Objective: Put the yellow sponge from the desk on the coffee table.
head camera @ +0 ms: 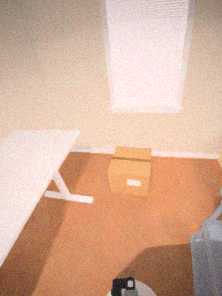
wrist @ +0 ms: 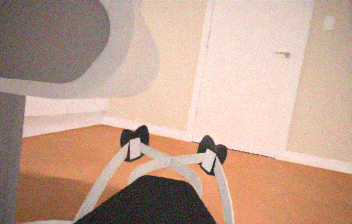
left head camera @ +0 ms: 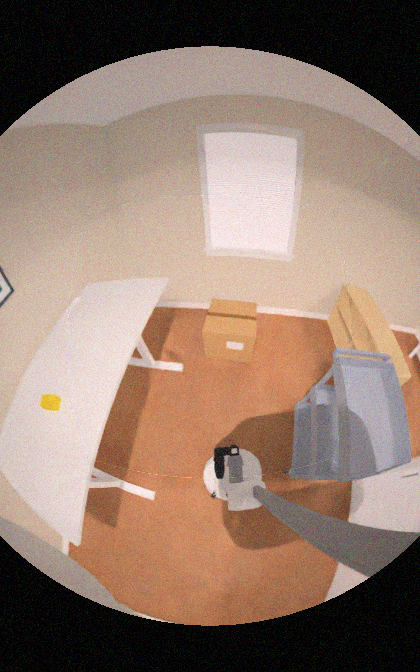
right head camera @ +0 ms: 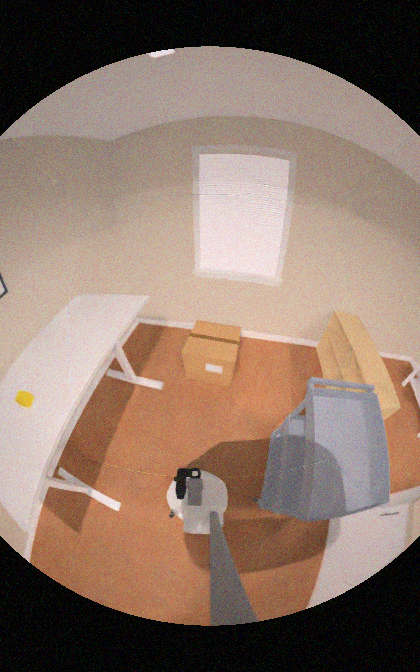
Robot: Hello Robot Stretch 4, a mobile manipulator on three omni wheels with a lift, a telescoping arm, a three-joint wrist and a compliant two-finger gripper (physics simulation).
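Observation:
The yellow sponge lies on the white desk, which stands on the left in the head views. My gripper is open in the wrist view, with its two dark fingertips apart and floor and wall showing between them. It is away from the desk and the sponge. The coffee table cannot be made out for certain in these views.
A grey-blue cart stands close on the right, with a wooden shelf behind it. A cardboard box stands by the wall. White cabinets are at the lower right. A door shows in the wrist view.

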